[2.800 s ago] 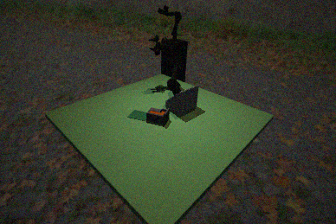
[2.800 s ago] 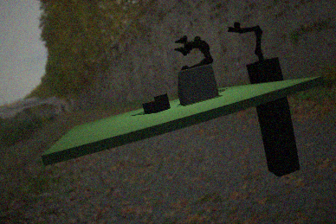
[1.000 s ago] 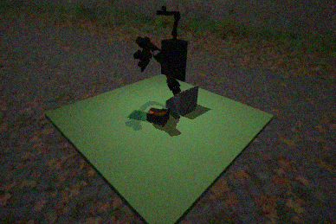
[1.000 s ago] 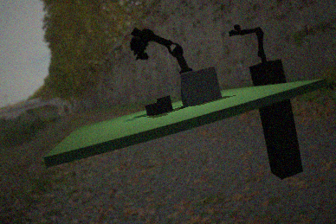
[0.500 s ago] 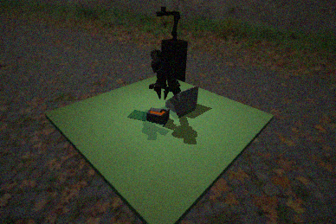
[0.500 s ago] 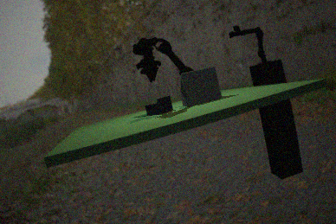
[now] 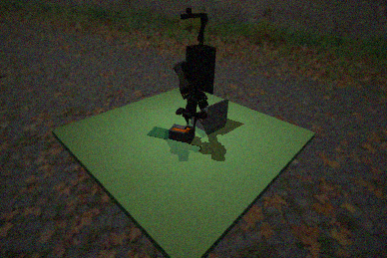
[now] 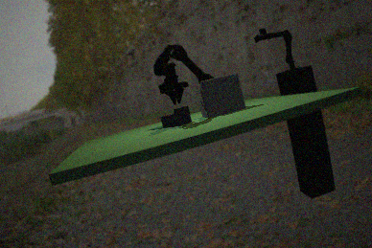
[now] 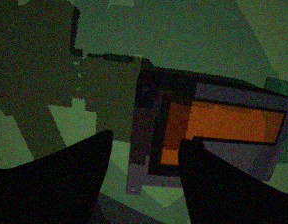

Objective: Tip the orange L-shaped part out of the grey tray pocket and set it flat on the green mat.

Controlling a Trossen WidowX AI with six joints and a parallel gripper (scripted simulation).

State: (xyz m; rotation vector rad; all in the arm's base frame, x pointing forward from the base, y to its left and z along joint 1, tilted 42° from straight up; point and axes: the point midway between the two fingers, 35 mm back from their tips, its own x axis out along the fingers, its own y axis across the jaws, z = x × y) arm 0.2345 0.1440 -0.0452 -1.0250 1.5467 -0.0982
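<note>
My gripper tip is now 2 cm short of the orange L-shaped part, 6 cm to the left of it and 6 cm above it.
</note>
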